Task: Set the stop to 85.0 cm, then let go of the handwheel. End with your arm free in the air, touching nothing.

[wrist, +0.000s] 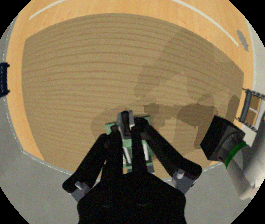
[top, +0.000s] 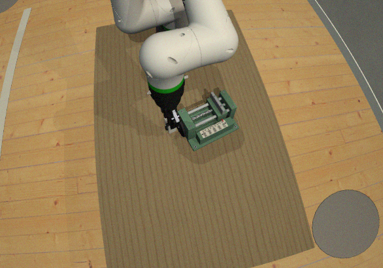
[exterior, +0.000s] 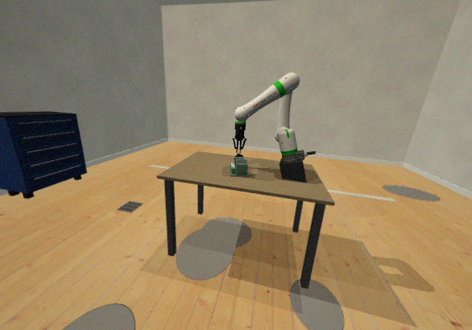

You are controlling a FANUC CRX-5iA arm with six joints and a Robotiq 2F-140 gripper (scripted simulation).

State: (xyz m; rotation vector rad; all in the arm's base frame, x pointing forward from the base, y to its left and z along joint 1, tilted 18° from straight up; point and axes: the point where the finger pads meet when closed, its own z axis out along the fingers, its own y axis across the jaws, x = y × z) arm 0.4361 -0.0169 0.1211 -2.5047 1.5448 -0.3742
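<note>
Right now my hand is 170 mm to the right of the stop block, 80 mm past it and 30 mm above it.
</note>
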